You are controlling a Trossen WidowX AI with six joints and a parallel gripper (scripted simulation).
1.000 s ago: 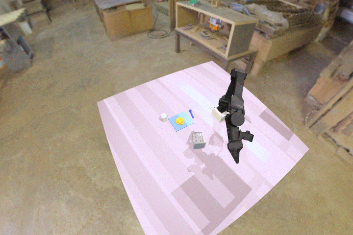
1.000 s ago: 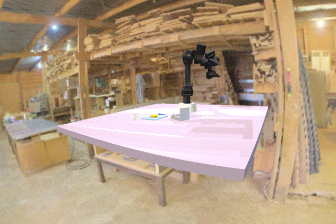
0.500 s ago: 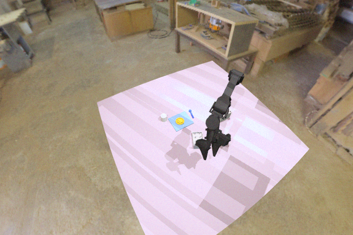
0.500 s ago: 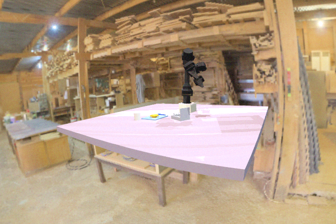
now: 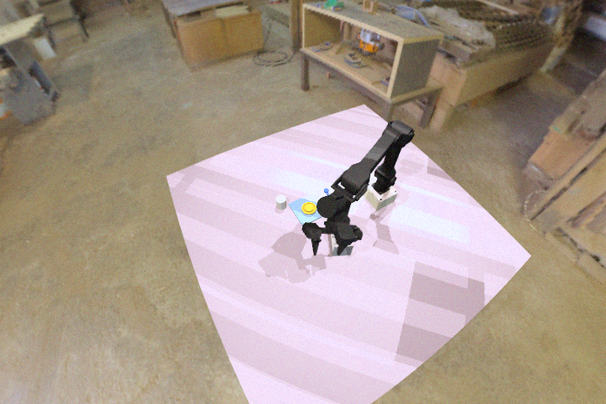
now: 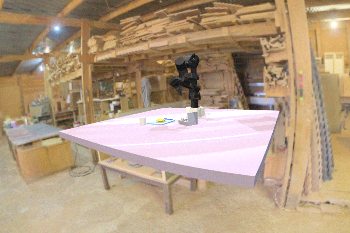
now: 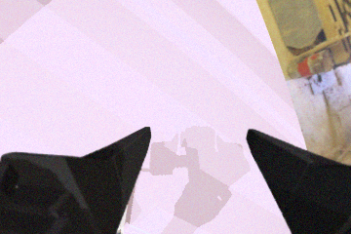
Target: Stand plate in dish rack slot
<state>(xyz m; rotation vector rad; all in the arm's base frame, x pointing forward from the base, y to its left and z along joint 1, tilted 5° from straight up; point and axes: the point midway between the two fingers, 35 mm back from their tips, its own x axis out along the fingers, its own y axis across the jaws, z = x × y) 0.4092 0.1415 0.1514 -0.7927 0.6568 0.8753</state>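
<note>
The yellow plate is 12 cm behind my gripper tip, 28 cm to the right of it and 16 cm below it. The rest, counted from my gripper tip: grey dish rack: 14 cm behind, 8 cm to the right, 15 cm below; then light blue mat: 13 cm behind, 28 cm to the right, 17 cm below; then white cup: 3 cm behind, 36 cm to the right, 15 cm below.
</note>
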